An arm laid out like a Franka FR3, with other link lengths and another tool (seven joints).
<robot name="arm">
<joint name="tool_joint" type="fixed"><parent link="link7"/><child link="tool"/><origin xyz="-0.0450 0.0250 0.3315" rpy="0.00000 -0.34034 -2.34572"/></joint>
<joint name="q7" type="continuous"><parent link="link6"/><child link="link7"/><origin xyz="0.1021 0.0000 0.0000" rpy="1.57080 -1.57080 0.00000"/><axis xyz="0 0 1"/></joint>
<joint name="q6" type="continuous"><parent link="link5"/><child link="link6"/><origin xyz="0.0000 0.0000 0.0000" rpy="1.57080 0.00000 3.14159"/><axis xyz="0 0 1"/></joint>
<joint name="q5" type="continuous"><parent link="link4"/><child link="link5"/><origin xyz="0.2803 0.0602 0.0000" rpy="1.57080 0.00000 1.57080"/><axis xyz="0 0 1"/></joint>
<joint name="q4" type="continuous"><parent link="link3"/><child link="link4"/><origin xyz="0.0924 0.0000 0.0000" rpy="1.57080 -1.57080 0.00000"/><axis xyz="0 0 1"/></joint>
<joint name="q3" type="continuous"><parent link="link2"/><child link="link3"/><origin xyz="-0.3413 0.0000 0.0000" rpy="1.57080 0.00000 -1.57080"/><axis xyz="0 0 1"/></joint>
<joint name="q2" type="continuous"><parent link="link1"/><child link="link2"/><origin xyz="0.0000 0.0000 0.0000" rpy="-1.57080 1.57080 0.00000"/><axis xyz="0 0 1"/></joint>
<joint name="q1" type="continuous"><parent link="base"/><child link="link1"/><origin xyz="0.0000 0.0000 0.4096" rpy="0.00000 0.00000 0.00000"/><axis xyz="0 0 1"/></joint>
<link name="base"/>
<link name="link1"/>
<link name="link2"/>
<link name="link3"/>
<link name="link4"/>
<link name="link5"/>
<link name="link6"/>
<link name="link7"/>
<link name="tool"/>
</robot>
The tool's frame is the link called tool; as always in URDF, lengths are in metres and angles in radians. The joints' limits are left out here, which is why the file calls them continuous.
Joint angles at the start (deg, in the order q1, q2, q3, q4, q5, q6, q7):
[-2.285, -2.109, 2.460, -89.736, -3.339, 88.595, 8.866]
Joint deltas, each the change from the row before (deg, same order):
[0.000, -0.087, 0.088, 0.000, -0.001, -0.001, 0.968]
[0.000, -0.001, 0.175, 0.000, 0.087, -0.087, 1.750]
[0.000, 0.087, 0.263, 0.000, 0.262, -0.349, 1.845]
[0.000, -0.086, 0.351, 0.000, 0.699, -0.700, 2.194]
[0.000, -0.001, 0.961, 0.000, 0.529, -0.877, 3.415]
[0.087, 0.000, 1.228, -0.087, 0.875, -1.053, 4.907]
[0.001, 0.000, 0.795, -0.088, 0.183, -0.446, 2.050]
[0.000, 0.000, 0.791, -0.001, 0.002, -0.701, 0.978]
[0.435, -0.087, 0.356, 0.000, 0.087, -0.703, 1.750]
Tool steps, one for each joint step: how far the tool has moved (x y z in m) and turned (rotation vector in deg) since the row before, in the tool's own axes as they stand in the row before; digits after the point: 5 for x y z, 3 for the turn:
[0.00078, -0.00039, -0.00103, 0.241, 0.071, 0.854]
[0.00195, -0.00145, -0.00072, 0.630, -0.017, 1.446]
[0.00201, -0.00371, 0.00021, 0.942, -0.221, 1.332]
[0.00138, -0.00756, -0.00087, 1.446, -0.179, 1.420]
[0.00294, -0.01121, -0.00038, 1.577, -0.530, 2.017]
[0.00397, -0.01585, -0.00011, 2.273, -0.714, 2.943]
[0.00117, -0.00756, 0.00078, 0.684, -0.454, 1.074]
[-0.00126, -0.00704, 0.00171, 0.202, -0.680, 0.130]
[-0.00102, -0.00728, 0.00086, 0.492, -0.577, 0.839]

